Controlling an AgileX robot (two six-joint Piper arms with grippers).
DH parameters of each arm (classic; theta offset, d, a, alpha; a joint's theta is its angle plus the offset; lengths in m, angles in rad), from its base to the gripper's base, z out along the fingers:
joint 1: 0 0.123 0 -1.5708
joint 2: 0.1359 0 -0.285 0
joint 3: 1.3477 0 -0.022 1.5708
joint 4: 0 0.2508 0 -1.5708
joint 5: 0 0 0.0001 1.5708
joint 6: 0 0.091 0 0
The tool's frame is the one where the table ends.
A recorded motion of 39 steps. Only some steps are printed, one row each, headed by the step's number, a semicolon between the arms.
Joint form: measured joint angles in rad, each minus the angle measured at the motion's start. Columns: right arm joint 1, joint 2, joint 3, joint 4, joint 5, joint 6; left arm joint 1, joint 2, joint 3, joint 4, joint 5, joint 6.
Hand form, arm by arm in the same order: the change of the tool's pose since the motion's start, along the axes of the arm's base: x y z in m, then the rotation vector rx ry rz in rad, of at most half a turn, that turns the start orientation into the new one. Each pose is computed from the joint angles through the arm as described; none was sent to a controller.
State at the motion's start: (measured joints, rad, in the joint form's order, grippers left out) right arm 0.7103 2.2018 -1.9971 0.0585 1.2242 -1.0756; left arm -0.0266 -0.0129 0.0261 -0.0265 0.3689 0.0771
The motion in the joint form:
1: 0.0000 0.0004 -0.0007 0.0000 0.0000 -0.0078; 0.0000 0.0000 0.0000 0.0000 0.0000 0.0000
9: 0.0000 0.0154 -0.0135 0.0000 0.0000 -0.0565; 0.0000 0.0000 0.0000 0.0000 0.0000 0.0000
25: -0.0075 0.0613 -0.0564 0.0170 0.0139 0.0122; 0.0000 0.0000 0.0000 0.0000 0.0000 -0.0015
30: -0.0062 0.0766 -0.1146 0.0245 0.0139 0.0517; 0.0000 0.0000 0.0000 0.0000 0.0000 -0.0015
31: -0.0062 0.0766 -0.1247 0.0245 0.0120 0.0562; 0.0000 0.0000 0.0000 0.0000 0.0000 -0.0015
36: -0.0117 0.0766 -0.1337 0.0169 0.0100 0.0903; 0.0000 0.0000 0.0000 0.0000 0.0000 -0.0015
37: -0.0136 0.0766 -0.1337 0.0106 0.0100 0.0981; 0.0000 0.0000 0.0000 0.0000 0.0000 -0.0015
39: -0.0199 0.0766 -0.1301 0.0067 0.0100 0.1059; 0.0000 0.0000 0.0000 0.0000 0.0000 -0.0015
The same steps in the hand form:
1: 0.0001 0.0001 0.0000 -0.0009 -0.0017 0.0076; 0.0000 0.0000 0.0000 0.0000 0.0000 0.0000
9: 0.0022 0.0019 -0.0036 -0.0089 -0.0093 0.0549; 0.0000 0.0000 0.0000 0.0000 0.0000 0.0000
25: 0.0094 0.0053 -0.0140 0.0023 0.0276 -0.0205; 0.0000 0.0000 0.0000 -0.0014 0.0001 0.0004
30: 0.0138 0.0107 -0.0055 0.0414 0.0082 -0.0577; 0.0000 0.0000 0.0000 -0.0014 0.0001 0.0004
31: 0.0146 0.0113 -0.0027 0.0501 0.0002 -0.0620; 0.0000 0.0000 0.0000 -0.0014 0.0001 0.0004
36: 0.0174 0.0094 -0.0002 0.0569 -0.0060 -0.0998; 0.0000 0.0000 0.0000 -0.0014 0.0001 0.0004
37: 0.0184 0.0083 -0.0002 0.0535 -0.0087 -0.1087; 0.0000 0.0000 0.0000 -0.0014 0.0001 0.0004
39: 0.0204 0.0055 -0.0013 0.0493 -0.0072 -0.1223; 0.0000 0.0000 0.0000 -0.0014 0.0001 0.0004

